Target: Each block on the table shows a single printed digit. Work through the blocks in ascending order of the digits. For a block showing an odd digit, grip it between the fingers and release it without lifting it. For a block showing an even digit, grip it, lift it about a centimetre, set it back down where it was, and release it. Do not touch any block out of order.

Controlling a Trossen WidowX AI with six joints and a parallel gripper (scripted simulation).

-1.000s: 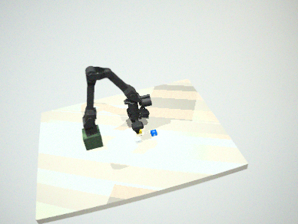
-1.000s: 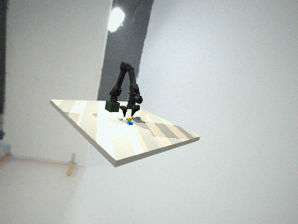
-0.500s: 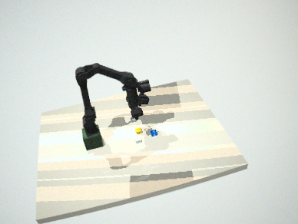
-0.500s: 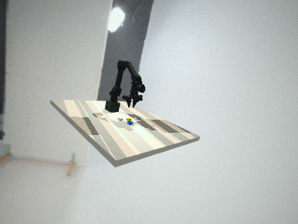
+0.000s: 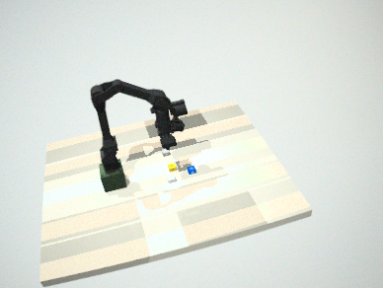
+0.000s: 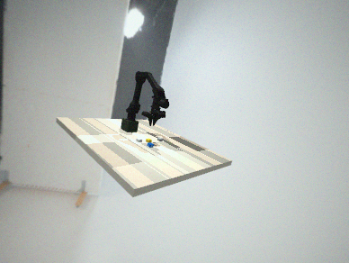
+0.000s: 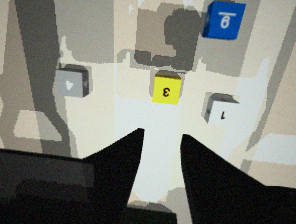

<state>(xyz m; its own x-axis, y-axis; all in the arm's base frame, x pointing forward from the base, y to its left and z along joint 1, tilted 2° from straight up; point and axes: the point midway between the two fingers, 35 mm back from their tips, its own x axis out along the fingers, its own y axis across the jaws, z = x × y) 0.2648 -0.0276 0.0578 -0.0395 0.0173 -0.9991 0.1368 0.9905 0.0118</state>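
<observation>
Now: gripper tip 110 mm to the right of the grey block, 110 mm above it and 20 mm short of it. The rest, counted from my gripper tip: blue block: 110 mm below, 80 mm ahead, 70 mm to the right; yellow block: 110 mm below, 10 mm to the right, 10 mm ahead; white block: 110 mm below, 80 mm to the right, 30 mm behind.
</observation>
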